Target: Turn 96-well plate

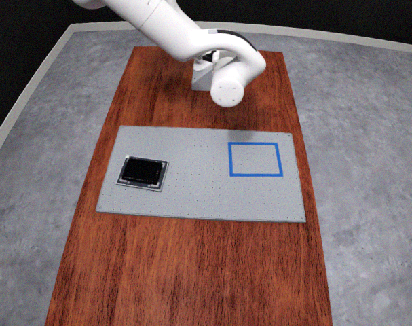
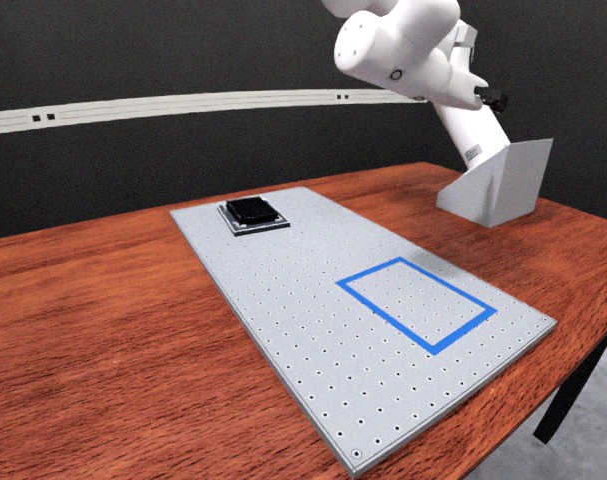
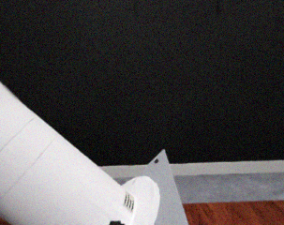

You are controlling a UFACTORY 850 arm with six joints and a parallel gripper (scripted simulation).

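Right now the black 96-well plate is 33 cm ahead of my hand, 30 cm to the right of it and 25 cm below it. Also, from my hand: dark plate nest N1 (33 cm ahead, 30 cm to the right, 26 cm below).
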